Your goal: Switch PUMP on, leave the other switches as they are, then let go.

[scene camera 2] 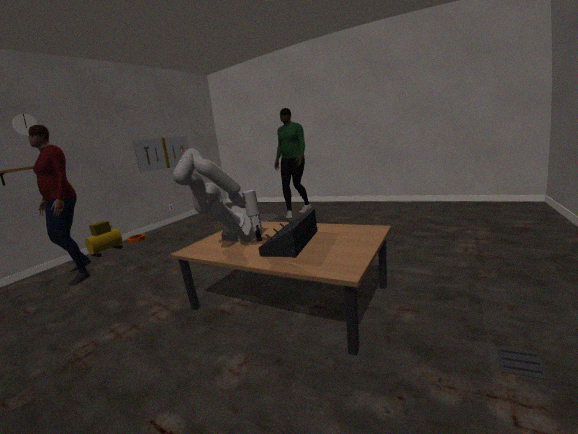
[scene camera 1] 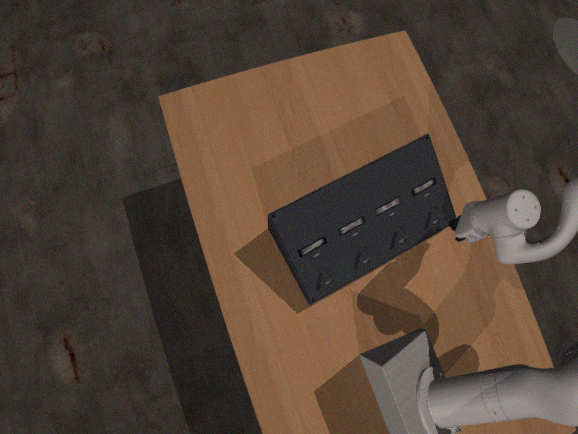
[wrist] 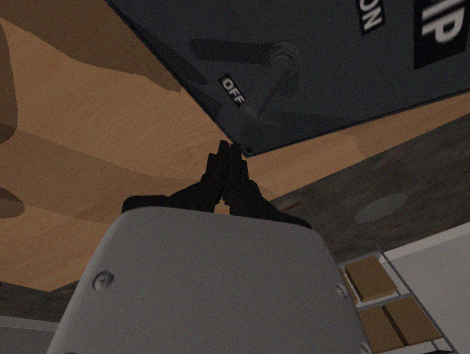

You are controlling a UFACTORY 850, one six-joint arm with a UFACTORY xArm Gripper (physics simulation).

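A dark sloped switch box stands on the table. It has a row of several levers, each below a pale plate; names are unreadable in scene camera 1. The lever at the right end slants toward the box's lower edge, beside the OFF label. The ON label is farther up the face. A cut-off name label ends in P; the full name is not visible. My gripper is shut and empty, near the box's lower right corner, apart from the lever in the wrist view.
The wooden table carries the box and the arm's grey base block. The other levers stand left along the box. Two people are on the floor away from the table.
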